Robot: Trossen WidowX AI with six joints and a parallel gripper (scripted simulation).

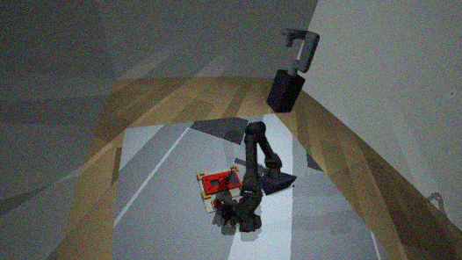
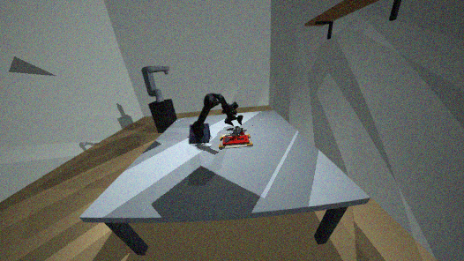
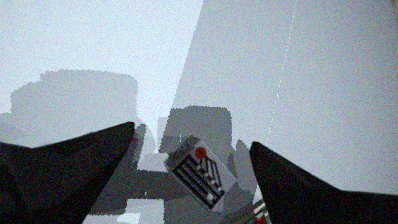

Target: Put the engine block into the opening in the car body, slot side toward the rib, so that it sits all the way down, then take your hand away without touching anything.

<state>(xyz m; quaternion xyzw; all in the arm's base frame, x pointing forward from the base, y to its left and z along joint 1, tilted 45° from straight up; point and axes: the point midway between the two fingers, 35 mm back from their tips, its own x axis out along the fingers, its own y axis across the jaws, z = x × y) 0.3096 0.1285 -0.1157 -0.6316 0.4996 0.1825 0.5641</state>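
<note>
My gripper tip is 4 cm to the left of the engine block, 2 cm above it and 1 cm past it.
</note>
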